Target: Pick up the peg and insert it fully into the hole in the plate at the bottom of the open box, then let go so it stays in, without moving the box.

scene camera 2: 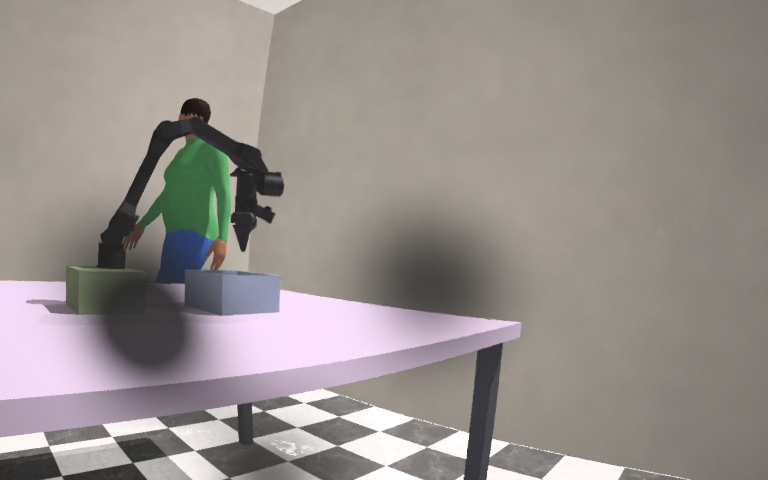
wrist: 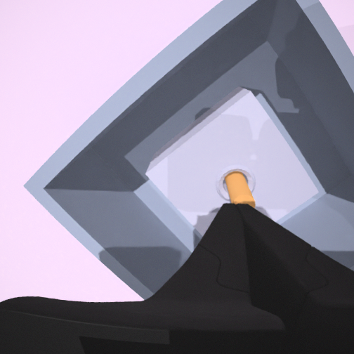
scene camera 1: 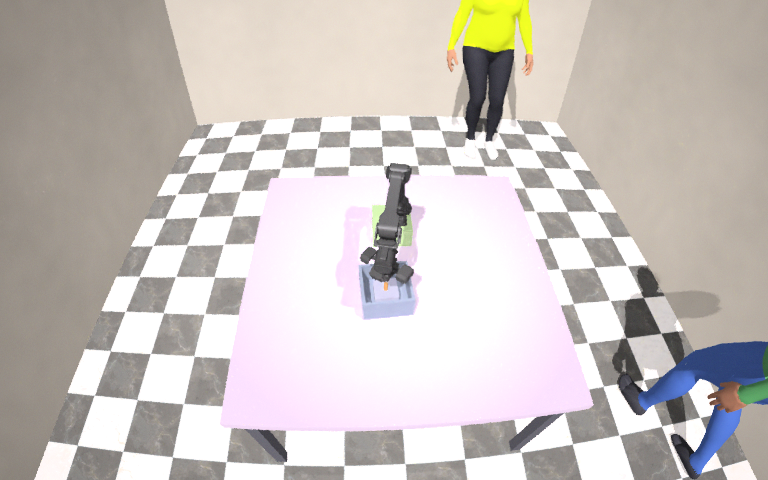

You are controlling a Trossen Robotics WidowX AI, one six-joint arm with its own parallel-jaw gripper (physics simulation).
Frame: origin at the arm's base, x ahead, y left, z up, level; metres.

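Seen in the pictures: gripper, between the fingertips: [scene camera 2: 243, 251]; arm's base, origin of its link: [scene camera 2: 110, 268] [scene camera 1: 399, 220].
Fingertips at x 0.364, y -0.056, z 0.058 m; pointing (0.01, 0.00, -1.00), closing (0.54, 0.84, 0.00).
Note:
Offsets run from my fingertips to a thing's middle. Level surfaces: height alone.
The orange peg {dx -0.035, dy +0.001, dz -0.106 m} [scene camera 1: 385, 286] [wrist: 239, 187] stands with its lower end in the ringed hole of the pale plate {dx -0.033, dy +0.001, dz -0.120 m} [scene camera 1: 393, 294] [wrist: 195, 167]. A length of it sticks out above the plate; its exact tilt and depth cannot be told. The plate lies on the bottom of the open blue-grey box {dx -0.033, dy +0.001, dz -0.105 m} [scene camera 1: 387, 309] [scene camera 2: 249, 295] [wrist: 75, 141]. My gripper [scene camera 1: 385, 279] [scene camera 2: 243, 249] [wrist: 233, 215] is shut and empty, pointing down above the box, with its tips higher than the rim in scene camera 2. In the wrist view its tips overlap the peg's upper end. The peg does not show in scene camera 2.
A green block [scene camera 1: 406, 237] [scene camera 2: 84, 289] stands by the arm's base on the pink table {dz -0.154 m} [scene camera 1: 481, 339] [scene camera 2: 339, 333]. The box walls surround the plate. Two people stand beyond the table. Dark blurred spots cover parts of scene camera 2.

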